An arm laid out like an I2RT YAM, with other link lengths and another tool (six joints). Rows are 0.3 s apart.
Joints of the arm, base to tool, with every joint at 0 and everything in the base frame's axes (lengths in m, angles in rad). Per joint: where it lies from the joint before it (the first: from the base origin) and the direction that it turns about. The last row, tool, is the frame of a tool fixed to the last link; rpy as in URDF.
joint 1: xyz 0 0 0.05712 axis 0 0 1
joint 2: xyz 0.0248 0.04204 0.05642 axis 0 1 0
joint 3: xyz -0.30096 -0.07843 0 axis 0 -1 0
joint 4: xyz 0.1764 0.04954 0.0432 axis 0 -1 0
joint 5: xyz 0.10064 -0.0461 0.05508 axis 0 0 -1
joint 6: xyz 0.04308 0 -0.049 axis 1 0 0
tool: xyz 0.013 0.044 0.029 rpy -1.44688 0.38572 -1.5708
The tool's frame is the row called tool.
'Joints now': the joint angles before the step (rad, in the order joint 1, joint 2, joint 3, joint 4, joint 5, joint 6). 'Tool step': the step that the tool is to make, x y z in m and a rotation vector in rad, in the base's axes. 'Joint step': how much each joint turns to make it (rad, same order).
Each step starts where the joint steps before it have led.
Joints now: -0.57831, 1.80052, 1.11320, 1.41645, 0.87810, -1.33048
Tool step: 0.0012, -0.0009, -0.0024, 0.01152, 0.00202, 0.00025
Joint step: 0.00008, 0.00147, -0.00110, -0.01333, 0.00551, 0.01026
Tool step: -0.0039, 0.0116, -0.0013, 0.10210, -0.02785, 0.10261
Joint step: 0.00447, -0.10089, -0.02395, -0.27521, -0.02225, 0.21633
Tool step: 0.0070, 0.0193, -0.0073, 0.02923, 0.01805, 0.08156
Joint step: 0.04500, -0.03407, -0.03596, -0.06359, -0.02524, 0.04635
